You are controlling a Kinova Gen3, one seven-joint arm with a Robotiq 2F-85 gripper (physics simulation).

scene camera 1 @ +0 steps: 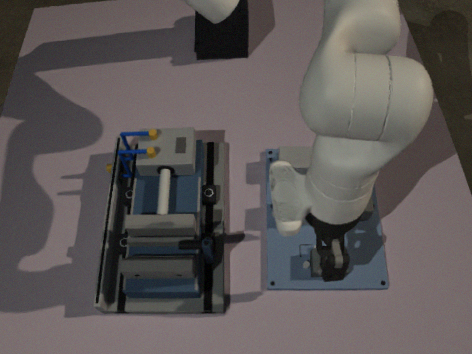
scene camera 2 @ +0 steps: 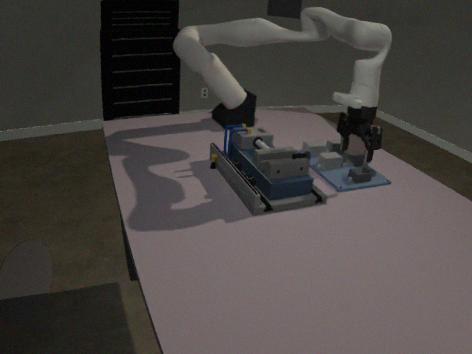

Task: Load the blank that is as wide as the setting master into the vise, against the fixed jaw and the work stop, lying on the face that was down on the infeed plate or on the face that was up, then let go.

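Pixels of known places: gripper, between the fingertips: (scene camera 1: pixel 320 241) (scene camera 2: pixel 354 156); arm's base, origin of its link: (scene camera 1: pixel 224 4) (scene camera 2: pixel 236 100).
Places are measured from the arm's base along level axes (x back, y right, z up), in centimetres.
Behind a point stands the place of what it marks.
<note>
My gripper (scene camera 1: pixel 331 267) (scene camera 2: pixel 358 154) @(z -1.5, x -51.5, y -12.7 cm) is open and points down just above a dark grey block (scene camera 1: pixel 316 263) @(z -5.3, x -53.6, y -12.4 cm) (scene camera 2: pixel 360 174) @(z -5.4, x -54.9, y -12.9 cm) at the front of the blue infeed plate (scene camera 1: pixel 285 250) @(z -7.8, x -50.4, y -8.2 cm) (scene camera 2: pixel 345 185) @(z -7.8, x -55.1, y -7.9 cm). The gripper hides much of this block in scene camera 1; whether it is the setting master is unclear. Light grey blanks (scene camera 1: pixel 294 156) (scene camera 2: pixel 330 160) stand farther back on the plate, partly hidden by the arm. The vise (scene camera 1: pixel 162 287) @(z -2.6, x -57.0, y 10.4 cm) (scene camera 2: pixel 290 187) @(z -4.1, x -57.7, y 11.4 cm) has a front jaw (scene camera 1: pixel 159 267) @(z 1.0, x -55.1, y 10.3 cm) (scene camera 2: pixel 286 168) @(z -0.3, x -55.7, y 11.8 cm) and a rear jaw (scene camera 1: pixel 161 225) @(z 0.9, x -48.8, y 10.2 cm) on the screw. The work stop (scene camera 1: pixel 207 248) @(z 0.5, x -52.5, y 3.7 cm) has a black rod reaching over the jaw gap.
The vise's grey base (scene camera 1: pixel 216 295) @(z -6.6, x -57.5, y 2.9 cm) (scene camera 2: pixel 290 202) @(z -6.8, x -59.5, y 12.0 cm) is left of the plate. Blue hoses with yellow ends (scene camera 1: pixel 137 134) @(z 2.2, x -33.6, y 14.6 cm) (scene camera 2: pixel 235 127) rise at its back left. A long rail (scene camera 1: pixel 107 240) @(z -3.7, x -49.1, y 19.6 cm) (scene camera 2: pixel 232 175) @(z -5.2, x -46.8, y 20.6 cm) runs along its left side. The black arm base (scene camera 1: pixel 221 37) @(z -2.6, x -7.1, y 1.0 cm) (scene camera 2: pixel 240 112) @(z -2.5, x -7.1, y 1.2 cm) stands behind.
</note>
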